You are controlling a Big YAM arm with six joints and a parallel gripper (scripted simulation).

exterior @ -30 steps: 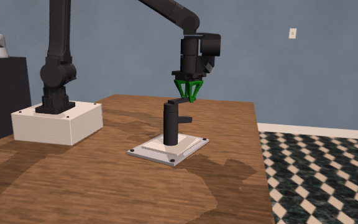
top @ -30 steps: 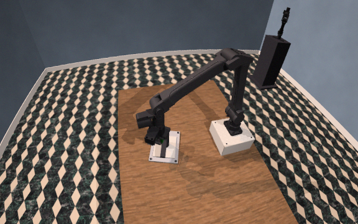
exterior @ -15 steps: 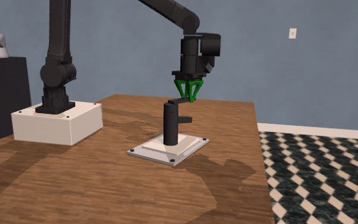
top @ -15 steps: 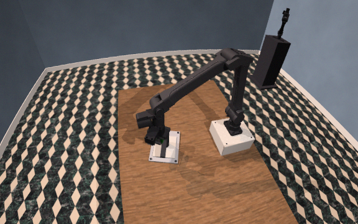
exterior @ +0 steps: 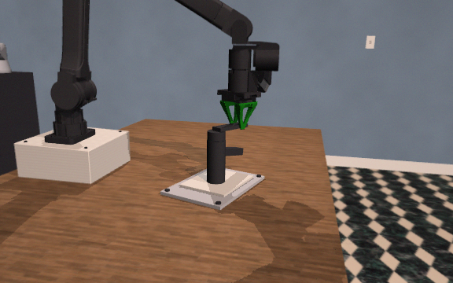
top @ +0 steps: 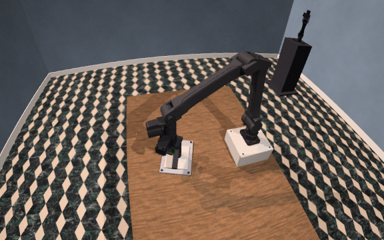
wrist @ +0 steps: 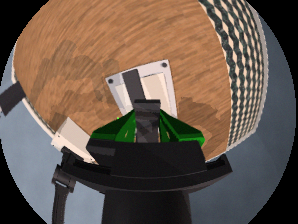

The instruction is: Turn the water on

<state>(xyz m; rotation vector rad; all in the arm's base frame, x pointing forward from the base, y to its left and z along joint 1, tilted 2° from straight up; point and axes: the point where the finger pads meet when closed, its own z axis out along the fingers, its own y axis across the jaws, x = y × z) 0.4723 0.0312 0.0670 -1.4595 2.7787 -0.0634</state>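
Now: the lever 2 cm to the right of my hand and 2 cm behind it. Round my hand: black tap (5 cm below, 4 cm to the right, 3 cm behind).
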